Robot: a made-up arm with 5 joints. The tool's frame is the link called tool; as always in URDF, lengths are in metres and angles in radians. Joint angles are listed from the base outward. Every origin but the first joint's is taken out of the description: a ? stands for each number. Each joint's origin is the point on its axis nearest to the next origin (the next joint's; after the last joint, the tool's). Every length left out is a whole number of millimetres.
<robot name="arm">
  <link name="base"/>
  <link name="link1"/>
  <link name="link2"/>
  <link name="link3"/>
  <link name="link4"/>
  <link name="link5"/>
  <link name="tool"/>
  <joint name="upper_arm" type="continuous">
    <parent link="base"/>
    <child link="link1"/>
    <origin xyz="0 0 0.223" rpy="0 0 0"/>
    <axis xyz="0 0 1"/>
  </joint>
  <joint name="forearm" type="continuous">
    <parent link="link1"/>
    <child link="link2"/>
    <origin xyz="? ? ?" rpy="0 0 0"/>
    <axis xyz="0 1 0"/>
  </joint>
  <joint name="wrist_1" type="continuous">
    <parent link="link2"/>
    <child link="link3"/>
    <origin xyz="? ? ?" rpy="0 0 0"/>
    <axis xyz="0 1 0"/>
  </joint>
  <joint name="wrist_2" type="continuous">
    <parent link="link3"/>
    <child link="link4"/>
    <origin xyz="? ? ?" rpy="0 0 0"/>
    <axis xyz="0 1 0"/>
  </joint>
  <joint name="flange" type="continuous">
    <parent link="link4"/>
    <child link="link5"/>
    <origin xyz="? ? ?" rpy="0 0 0"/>
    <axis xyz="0 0 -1"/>
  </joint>
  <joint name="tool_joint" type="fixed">
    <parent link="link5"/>
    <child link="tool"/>
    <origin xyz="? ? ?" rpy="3.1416 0 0"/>
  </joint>
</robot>
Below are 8 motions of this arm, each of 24 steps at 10 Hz.
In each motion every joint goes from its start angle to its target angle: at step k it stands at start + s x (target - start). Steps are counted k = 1, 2, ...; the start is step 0. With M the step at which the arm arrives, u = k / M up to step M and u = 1 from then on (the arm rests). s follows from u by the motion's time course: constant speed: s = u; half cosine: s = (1 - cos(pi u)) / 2; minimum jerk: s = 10 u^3 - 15 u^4 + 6 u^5.
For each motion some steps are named. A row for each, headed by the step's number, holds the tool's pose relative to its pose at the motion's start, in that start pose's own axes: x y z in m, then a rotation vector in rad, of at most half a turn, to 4 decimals.
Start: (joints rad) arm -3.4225 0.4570 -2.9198 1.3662 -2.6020
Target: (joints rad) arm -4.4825 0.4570 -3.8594 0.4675 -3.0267
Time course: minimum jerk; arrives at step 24
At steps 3, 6, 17, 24:
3: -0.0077 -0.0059 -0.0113 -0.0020 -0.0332 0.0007
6: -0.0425 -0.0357 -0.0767 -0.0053 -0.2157 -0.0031
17: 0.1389 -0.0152 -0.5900 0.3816 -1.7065 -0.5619
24: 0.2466 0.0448 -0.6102 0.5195 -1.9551 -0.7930

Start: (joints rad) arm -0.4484 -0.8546 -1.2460 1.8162 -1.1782
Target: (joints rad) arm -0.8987 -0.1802 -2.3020 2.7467 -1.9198
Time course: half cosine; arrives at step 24
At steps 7, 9, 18, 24:
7: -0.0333 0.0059 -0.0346 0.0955 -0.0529 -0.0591
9: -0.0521 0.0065 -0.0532 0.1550 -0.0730 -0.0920
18: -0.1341 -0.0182 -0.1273 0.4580 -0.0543 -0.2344
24: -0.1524 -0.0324 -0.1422 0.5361 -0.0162 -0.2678

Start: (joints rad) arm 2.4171 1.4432 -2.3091 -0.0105 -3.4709
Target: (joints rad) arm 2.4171 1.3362 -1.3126 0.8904 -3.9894
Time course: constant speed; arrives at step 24
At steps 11, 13, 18, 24:
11: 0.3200 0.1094 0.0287 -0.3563 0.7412 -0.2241
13: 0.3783 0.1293 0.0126 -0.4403 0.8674 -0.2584
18: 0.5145 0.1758 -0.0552 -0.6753 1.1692 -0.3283
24: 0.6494 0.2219 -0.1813 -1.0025 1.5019 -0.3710

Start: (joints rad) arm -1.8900 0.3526 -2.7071 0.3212 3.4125
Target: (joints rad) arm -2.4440 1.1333 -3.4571 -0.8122 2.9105
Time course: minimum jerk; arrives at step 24
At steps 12, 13, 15, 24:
12: -0.0073 -0.1279 -0.0530 0.1268 -0.5758 -0.4325
13: -0.0044 -0.1466 -0.0689 0.1514 -0.6615 -0.5081
15: 0.0044 -0.1803 -0.1035 0.2002 -0.8211 -0.6552
24: 0.0322 -0.2372 -0.1812 0.2955 -1.1131 -0.9411

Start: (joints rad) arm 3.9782 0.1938 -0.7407 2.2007 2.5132
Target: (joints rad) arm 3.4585 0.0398 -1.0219 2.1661 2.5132
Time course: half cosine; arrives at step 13
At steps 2, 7, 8, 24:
2: 0.0117 -0.0037 -0.0095 -0.0082 -0.0392 -0.0021
7: 0.1355 -0.0480 -0.0689 -0.0823 -0.3829 0.0142
8: 0.1688 -0.0605 -0.0754 -0.1000 -0.4619 0.0269
24: 0.2660 -0.0964 -0.0768 -0.1495 -0.6761 0.0794

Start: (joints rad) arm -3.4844 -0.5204 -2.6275 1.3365 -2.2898
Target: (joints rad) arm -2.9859 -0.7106 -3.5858 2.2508 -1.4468
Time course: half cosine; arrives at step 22
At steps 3, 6, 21, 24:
3: -0.0026 -0.0012 -0.0310 -0.0222 0.0099 0.0436
6: -0.0100 -0.0155 -0.1172 -0.0824 0.0421 0.1676
21: -0.0027 -0.4096 -0.4966 -0.3705 0.3935 0.9928
24: -0.0021 -0.4130 -0.4975 -0.3716 0.3964 0.9980

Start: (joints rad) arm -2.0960 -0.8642 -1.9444 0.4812 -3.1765
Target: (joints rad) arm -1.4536 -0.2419 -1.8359 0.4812 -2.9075
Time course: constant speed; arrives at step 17
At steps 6, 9, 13, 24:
6: 0.1584 0.0417 0.1428 -0.1810 0.2595 0.2277
9: 0.2422 0.0972 0.1910 -0.2761 0.3946 0.3223
13: 0.3503 0.2001 0.2236 -0.4061 0.5795 0.4256
24: 0.4478 0.3263 0.2154 -0.5384 0.7684 0.4994

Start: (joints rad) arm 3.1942 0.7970 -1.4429 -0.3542 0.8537
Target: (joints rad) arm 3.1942 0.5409 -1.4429 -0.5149 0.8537
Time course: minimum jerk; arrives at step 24
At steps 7, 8, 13, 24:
7: 0.0213 -0.0244 -0.0125 0.0478 0.0417 0.0000
8: 0.0292 -0.0335 -0.0177 0.0659 0.0575 0.0000
13: 0.0782 -0.0897 -0.0551 0.1815 0.1583 0.0000
24: 0.1302 -0.1494 -0.1075 0.3141 0.2739 0.0000

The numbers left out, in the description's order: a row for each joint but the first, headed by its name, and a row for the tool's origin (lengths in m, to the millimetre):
forearm: 0 0 0
wrist_1: 0.042 0 0.221
wrist_2: 0.119 0 -0.526
flange: 0.103 0 -0.131
tool: 0 0 0

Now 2 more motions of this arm.
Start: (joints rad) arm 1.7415 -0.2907 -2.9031 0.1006 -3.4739
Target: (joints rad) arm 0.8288 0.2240 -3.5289 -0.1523 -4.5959
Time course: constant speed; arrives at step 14
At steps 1, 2, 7, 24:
1: -0.0044 0.0168 -0.0030 0.0116 -0.0234 -0.1453
2: -0.0075 0.0338 -0.0063 0.0236 -0.0465 -0.2906
7: -0.0051 0.1194 -0.0285 0.0900 -0.1631 -1.0160
24: 0.0446 0.2259 -0.0748 0.2157 -0.3546 -2.0169

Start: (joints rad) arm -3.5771 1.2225 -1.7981 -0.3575 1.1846
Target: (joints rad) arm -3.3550 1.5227 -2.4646 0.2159 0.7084
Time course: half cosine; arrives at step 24
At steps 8, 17, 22, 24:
8: -0.0306 -0.0441 0.0202 -0.0279 -0.0618 -0.1532
17: -0.1110 -0.1366 0.0362 -0.0665 -0.2053 -0.4996
22: -0.1394 -0.1638 0.0327 -0.0721 -0.2531 -0.6128
24: -0.1421 -0.1663 0.0321 -0.0725 -0.2577 -0.6236

